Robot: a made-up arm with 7 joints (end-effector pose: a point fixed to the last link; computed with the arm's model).
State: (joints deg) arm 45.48 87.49 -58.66 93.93 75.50 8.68 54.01
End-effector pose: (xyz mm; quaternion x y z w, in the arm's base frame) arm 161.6 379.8 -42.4 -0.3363 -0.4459 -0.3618 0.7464
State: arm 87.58 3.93 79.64 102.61 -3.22 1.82 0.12
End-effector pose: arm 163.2 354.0 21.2 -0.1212 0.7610 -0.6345 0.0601
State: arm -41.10 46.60 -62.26 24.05 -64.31 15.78 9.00
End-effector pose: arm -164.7 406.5 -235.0 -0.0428 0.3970 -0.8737 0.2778
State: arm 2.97 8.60 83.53 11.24 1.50 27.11 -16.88
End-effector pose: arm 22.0 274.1 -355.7 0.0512 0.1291 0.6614 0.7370
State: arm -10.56 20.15 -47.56 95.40 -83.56 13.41 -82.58
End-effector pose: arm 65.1 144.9 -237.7 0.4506 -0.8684 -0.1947 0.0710
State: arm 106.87 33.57 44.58 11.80 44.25 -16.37 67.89
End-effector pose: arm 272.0 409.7 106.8 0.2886 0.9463 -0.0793 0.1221
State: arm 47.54 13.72 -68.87 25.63 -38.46 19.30 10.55
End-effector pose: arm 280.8 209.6 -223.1 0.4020 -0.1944 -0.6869 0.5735
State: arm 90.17 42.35 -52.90 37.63 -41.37 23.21 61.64
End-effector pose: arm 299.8 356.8 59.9 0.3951 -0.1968 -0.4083 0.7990
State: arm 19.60 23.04 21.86 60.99 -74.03 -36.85 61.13
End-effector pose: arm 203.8 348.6 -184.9 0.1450 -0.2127 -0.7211 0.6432
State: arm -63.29 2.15 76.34 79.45 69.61 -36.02 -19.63
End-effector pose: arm -190.1 350.5 -137.3 0.6332 -0.4975 0.5290 0.2677
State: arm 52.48 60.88 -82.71 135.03 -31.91 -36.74 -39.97
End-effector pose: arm 123.1 217.0 -76.4 0.1720 0.8706 0.4561 0.0664
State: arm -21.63 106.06 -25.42 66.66 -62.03 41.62 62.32
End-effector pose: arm 128.8 467.2 -35.5 0.5483 0.5454 -0.4307 0.4652
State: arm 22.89 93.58 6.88 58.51 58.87 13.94 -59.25
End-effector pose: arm 111.4 478.9 84.5 0.6177 -0.5420 0.4534 0.3452
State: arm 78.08 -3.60 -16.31 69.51 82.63 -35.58 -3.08
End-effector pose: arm 285.1 130.2 86.9 -0.5887 -0.7515 0.2850 0.0864
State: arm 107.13 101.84 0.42 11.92 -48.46 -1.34 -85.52
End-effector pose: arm -81.5 545.7 9.5 -0.8711 -0.0499 -0.4793 0.0947
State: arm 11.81 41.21 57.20 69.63 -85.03 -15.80 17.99
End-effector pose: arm 103.2 457.5 -96.3 0.6868 -0.1869 -0.3101 0.6302
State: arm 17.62 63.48 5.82 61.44 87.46 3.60 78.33
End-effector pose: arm 167.9 449.9 -66.6 -0.4007 -0.7770 -0.2105 0.4375
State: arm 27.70 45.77 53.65 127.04 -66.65 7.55 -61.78
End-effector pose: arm 69.0 340.6 31.5 -0.8016 0.3157 -0.2580 0.4373
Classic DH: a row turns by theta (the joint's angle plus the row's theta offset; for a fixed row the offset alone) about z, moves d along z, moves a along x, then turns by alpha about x. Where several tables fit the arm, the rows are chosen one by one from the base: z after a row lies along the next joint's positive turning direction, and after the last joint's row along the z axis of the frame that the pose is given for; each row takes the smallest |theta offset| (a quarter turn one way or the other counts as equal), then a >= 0, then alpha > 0; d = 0 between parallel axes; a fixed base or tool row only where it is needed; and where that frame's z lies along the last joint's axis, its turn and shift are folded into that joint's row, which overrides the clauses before.
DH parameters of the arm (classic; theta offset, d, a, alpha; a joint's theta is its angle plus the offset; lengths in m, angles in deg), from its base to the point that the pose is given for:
base (fixed): 0 0 0 90
joint 1: 90 -0.1888 0 90
joint 2: 90 0 0 90
joint 3: 90 -0.2081 0 90
joint 4: 0 0 0 -90
joint 5: 0 -0.1601 0 -90
joint 6: -90 0 0 90
joint 7: 90 0 0 90
tool (fixed): -90 0 0 0

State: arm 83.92 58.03 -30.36 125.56 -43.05 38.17 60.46
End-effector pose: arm 128.0 251.5 99.4 0.6138 -0.5549 -0.4303 0.3608
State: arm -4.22 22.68 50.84 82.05 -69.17 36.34 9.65
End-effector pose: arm 87.7 391.0 -172.0 0.6667 -0.0667 0.0139 0.7422
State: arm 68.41 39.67 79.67 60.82 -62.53 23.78 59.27
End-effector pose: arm 132.4 477.3 -25.4 0.1496 -0.6562 0.2921 0.6795
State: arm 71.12 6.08 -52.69 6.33 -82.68 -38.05 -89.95
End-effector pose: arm 350.4 213.7 -108.5 -0.3619 0.8396 0.4011 0.0570
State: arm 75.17 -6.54 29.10 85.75 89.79 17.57 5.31
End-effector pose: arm 255.5 240.9 76.7 -0.7330 -0.6602 0.1637 0.0097
